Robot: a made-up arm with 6 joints.
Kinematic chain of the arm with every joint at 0, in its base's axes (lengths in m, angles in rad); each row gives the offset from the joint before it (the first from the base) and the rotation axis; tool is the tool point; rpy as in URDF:
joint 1: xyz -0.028 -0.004 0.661 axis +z
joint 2: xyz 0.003 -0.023 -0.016 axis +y
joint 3: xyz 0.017 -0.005 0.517 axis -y
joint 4: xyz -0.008 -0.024 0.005 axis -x
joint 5: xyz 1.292 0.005 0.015 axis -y
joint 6: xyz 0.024 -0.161 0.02 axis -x
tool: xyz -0.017 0.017 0.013 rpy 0 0 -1.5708
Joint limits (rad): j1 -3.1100..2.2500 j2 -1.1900..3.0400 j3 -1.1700..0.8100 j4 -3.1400..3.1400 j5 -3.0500..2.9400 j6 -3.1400..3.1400
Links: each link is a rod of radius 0.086 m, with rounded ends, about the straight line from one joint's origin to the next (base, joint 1, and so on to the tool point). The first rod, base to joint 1, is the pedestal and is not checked.
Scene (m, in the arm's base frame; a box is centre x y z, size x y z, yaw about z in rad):
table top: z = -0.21
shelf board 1: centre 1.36 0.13 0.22 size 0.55 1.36 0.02 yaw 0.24
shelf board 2: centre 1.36 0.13 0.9 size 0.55 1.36 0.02 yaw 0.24
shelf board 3: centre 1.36 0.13 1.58 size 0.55 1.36 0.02 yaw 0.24
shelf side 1: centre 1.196 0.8 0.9 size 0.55 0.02 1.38 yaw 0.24
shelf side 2: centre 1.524 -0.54 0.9 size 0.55 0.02 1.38 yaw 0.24
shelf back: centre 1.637 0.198 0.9 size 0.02 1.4 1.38 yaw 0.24
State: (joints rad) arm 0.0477 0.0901 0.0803 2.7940 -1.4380 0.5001
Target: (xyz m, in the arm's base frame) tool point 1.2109 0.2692 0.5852
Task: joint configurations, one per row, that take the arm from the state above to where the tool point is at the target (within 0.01 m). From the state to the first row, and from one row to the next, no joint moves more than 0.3 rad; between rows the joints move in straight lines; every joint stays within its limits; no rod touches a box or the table.
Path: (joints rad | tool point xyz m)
1: 0.0225 -0.1501 -0.1256 2.8151 -1.4389 0.5207 | 1.2186 0.1033 1.2285
2: -0.0026 -0.3902 -0.3316 2.8363 -1.4398 0.5414 | 1.0971 0.0729 1.2411
3: -0.0278 -0.6304 -0.5375 2.8574 -1.4407 0.5620 | 0.9839 0.0482 1.2260
4: -0.0529 -0.8705 -0.7434 2.8786 -1.4415 0.5827 | 0.8856 0.0286 1.1861
5: 0.0302 -0.8406 -0.9532 2.9032 -1.4453 0.6154 | 0.8985 0.1053 0.8821
6: 0.1134 -0.8106 -1.1629 2.9279 -1.4491 0.6481 | 0.8299 0.1760 0.5852
7: 0.1235 -0.5746 -0.9581 2.9060 -1.4450 0.6144 | 0.9114 0.1946 0.6239
8: 0.1336 -0.3386 -0.7532 2.8840 -1.4408 0.5807 | 1.0063 0.2167 0.6385
9: 0.1438 -0.1026 -0.5484 2.8621 -1.4367 0.5469 | 1.1083 0.2419 0.6259
10: 0.1539 0.1335 -0.3435 2.8402 -1.4325 0.5132 | 1.2109 0.2692 0.5852

